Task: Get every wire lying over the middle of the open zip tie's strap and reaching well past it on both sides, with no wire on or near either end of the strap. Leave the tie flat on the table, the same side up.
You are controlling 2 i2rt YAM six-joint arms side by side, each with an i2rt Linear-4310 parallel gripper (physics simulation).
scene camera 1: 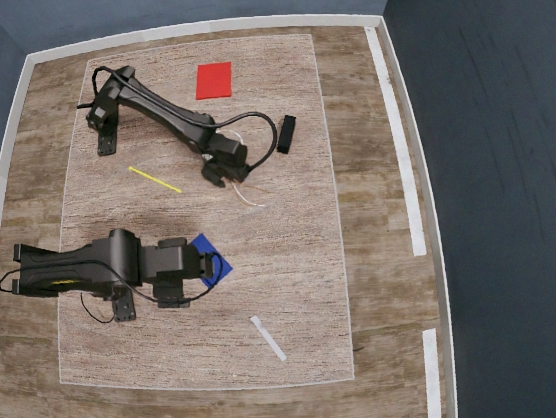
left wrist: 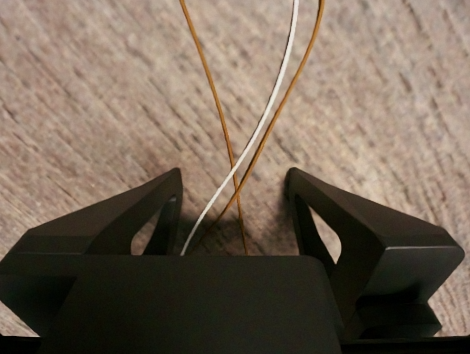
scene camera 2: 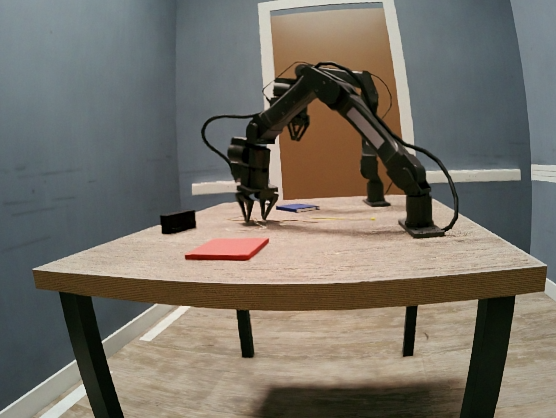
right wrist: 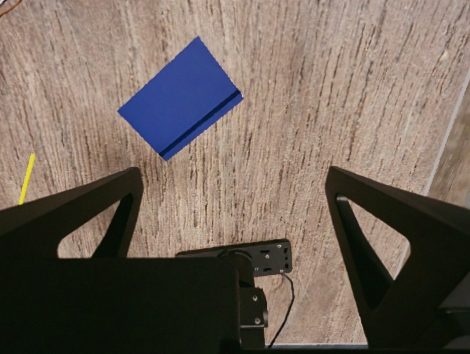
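Pixels of known places: left gripper, fingertip midpoint: (scene camera 1: 229, 179) (left wrist: 235, 177) (scene camera 2: 255, 221); right gripper, fingertip midpoint: (scene camera 2: 295, 140) (right wrist: 234, 176); left arm's base, origin of the base link: (scene camera 1: 108, 130) (scene camera 2: 419, 229); right arm's base, origin of the base link: (scene camera 1: 120, 288) (scene camera 2: 376, 203) (right wrist: 234, 260).
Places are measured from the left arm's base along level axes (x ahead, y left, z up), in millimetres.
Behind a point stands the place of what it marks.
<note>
The yellow zip tie (scene camera 1: 155, 179) @[x 176, y -221, z 2 mm] (scene camera 2: 345, 218) @[x 161, y -211, z 3 mm] (right wrist: 27, 179) @[x 221, y -253, z 2 mm] lies flat, its thicker end toward the upper left in scene camera 1. A white wire (scene camera 1: 242, 198) @[x 442, y -325, z 4 mm] (left wrist: 270, 100) @[x 429, y -301, z 7 mm] and two brown wires (left wrist: 210, 85) @[x 452, y -286, z 2 mm] (left wrist: 285, 102) @[x 424, y -305, z 3 mm] cross one another beyond the tie's lower right end in scene camera 1, apart from its strap. My left gripper (scene camera 2: 256, 221) @[x 412, y -262, z 2 mm] (left wrist: 235, 177) @[x 412, y -262, z 2 mm] is partly open, its tips low at the table on either side of the crossing wires, not pinching them. The arm hides part of the wires in scene camera 1. My right gripper (scene camera 2: 297, 139) @[x 308, y -563, z 235 mm] (right wrist: 234, 176) @[x 308, y -563, z 235 mm] is wide open, empty and high above the table.
A blue book-like block (scene camera 1: 220, 270) @[x 353, y -529, z 12 mm] (scene camera 2: 297, 207) @[x 308, y -454, z 12 mm] (right wrist: 180, 97) @[x 322, y -499, z 12 mm] lies near the right gripper. A red flat block (scene camera 1: 214, 81) @[x 394, y 109, z 10 mm] (scene camera 2: 227, 248) @[x 388, y 143, z 10 mm] and a black block (scene camera 1: 286, 134) @[x 598, y -164, z 50 mm] (scene camera 2: 178, 221) @[x 592, y -127, z 28 mm] lie near the left arm. A white strip (scene camera 1: 269, 339) @[x 458, y -740, z 10 mm] lies at the lower right in scene camera 1.
</note>
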